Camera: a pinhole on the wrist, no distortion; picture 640 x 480 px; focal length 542.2 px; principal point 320.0 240.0 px. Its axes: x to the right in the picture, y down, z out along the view. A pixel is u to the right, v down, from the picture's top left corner.
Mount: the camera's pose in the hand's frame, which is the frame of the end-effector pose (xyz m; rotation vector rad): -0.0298 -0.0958 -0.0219 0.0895 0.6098 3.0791
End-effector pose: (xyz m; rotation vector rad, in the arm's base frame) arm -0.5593 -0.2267 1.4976 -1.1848 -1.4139 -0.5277
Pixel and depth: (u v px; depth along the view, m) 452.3 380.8 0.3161
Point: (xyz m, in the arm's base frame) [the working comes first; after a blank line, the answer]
In the camera's frame: 0.0771 0.0821 0.3161

-0.7601 -0.0169 1.3588
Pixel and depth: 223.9 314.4 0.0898
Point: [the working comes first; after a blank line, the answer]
In the camera's frame: -0.0159 0.0123 0.0898

-0.6545 -0.2029 1.4966
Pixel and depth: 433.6 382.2 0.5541
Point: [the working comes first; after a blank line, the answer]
In the camera's frame: 0.1161 0.1453 0.5541

-0.8504 0.1965 1.2669
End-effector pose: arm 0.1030 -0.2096 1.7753 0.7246 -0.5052 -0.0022
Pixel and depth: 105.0 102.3 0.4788
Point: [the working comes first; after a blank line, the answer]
In the camera's frame: -0.1899 -0.1216 0.4788

0.0722 -0.3235 2.2123
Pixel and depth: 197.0 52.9 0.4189
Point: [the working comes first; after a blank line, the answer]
In the camera's frame: -0.0950 -0.1446 0.4189

0.0118 -0.2696 2.1314
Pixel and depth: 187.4 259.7 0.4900
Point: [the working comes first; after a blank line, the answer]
In the camera's frame: -0.1198 0.0178 0.4900

0.0035 -0.4477 2.1465
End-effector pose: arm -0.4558 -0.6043 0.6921 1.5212 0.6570 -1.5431
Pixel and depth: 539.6 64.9 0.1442
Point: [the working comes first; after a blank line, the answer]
In the camera's frame: 0.0584 -0.0466 0.1442

-0.5125 -0.6706 0.7828
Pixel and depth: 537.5 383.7 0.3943
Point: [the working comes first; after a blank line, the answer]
In the camera's frame: 0.1582 0.1045 0.3943

-0.7124 -0.8789 0.8923
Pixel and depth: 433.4 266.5 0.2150
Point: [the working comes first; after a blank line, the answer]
In the camera's frame: 0.0450 0.0105 0.2150

-0.5781 -0.7338 0.7709
